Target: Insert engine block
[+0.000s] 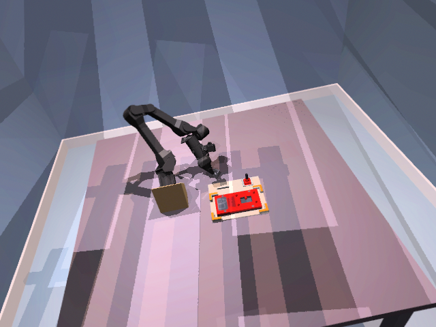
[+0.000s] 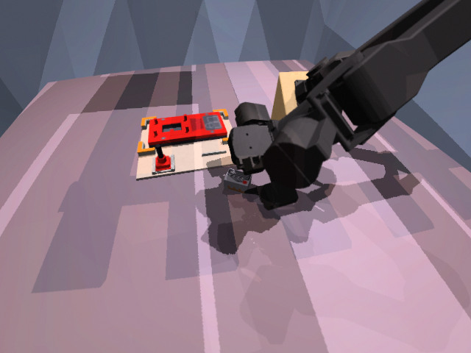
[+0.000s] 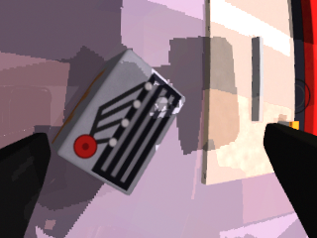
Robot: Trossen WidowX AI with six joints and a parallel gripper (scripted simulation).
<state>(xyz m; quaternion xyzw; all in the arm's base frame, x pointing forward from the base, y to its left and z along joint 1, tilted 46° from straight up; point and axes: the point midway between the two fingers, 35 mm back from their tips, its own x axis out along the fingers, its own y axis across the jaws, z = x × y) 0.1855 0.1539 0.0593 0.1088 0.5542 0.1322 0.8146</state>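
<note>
Now: the grey engine block 20 mm below my gripper tip and 10 mm to the left of it.
</note>
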